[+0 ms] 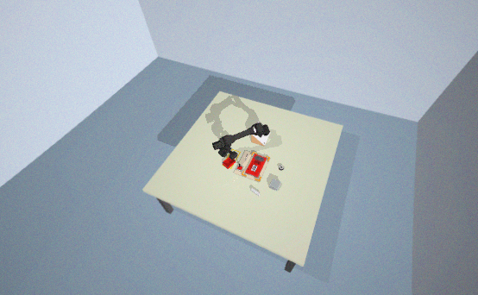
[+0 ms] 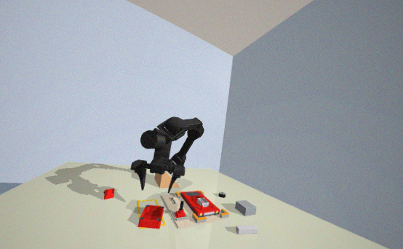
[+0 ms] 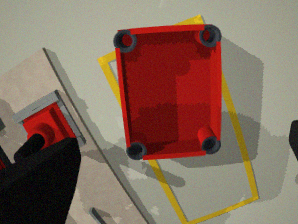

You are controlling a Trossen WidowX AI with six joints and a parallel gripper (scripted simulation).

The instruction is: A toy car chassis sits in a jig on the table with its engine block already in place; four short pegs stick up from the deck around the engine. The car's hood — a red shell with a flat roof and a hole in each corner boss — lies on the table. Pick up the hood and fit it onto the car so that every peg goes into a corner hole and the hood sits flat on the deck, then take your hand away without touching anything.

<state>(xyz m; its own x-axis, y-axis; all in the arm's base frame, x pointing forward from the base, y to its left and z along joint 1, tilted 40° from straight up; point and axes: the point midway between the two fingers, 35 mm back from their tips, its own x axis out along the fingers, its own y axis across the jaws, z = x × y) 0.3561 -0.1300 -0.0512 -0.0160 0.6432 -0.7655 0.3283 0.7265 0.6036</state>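
Right now my gripper tip is 9 cm above the red hood. The rest, counted from my gripper tip: small black cylinder (13 cm behind, 42 cm to the left, 9 cm below); pale grey bar (16 cm ahead, 31 cm to the left, 9 cm below); grey engine block (3 cm behind, 23 cm to the left, 8 cm below).
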